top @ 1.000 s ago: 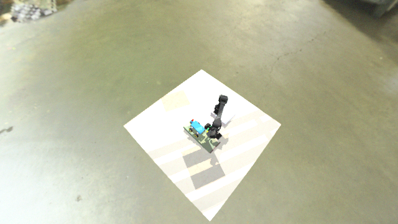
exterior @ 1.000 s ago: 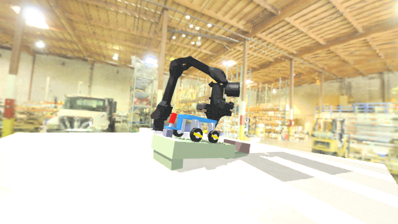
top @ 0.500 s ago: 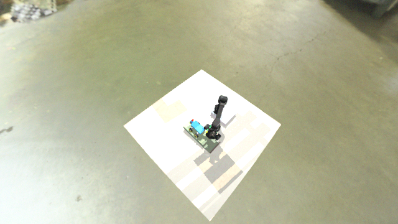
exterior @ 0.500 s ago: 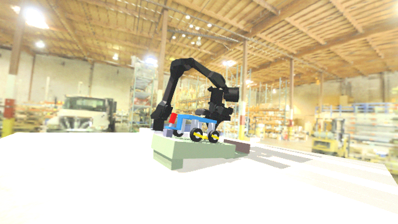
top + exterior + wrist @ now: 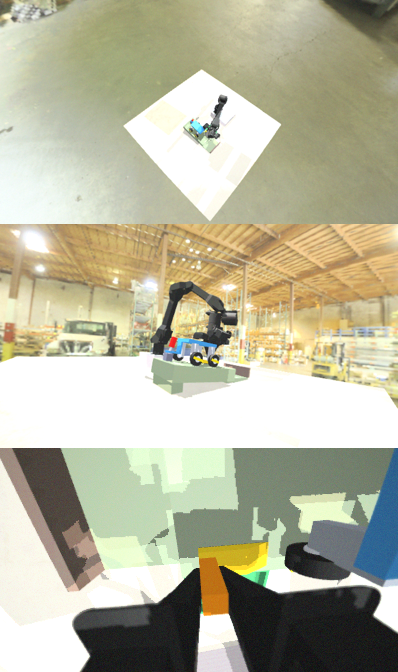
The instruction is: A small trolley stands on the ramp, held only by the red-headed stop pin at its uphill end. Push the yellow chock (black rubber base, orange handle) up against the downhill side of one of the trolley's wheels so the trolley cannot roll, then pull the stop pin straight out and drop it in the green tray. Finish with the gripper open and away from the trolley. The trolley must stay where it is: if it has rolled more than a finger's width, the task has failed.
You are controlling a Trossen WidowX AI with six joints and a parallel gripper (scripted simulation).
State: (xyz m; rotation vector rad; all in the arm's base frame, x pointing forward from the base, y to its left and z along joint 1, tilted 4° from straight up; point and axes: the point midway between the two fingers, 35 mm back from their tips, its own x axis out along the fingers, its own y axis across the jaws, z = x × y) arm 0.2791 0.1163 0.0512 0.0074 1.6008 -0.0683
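Right now my gripper tip is 30 mm short of the red-headed stop pin, 230 mm to the left of it and 40 mm below it. Also, from my gripper tip: green tray (70 mm behind, 30 mm to the right, 90 mm below); pale green ramp (50 mm ahead, 130 mm to the right, 40 mm below); yellow chock (20 mm to the right).
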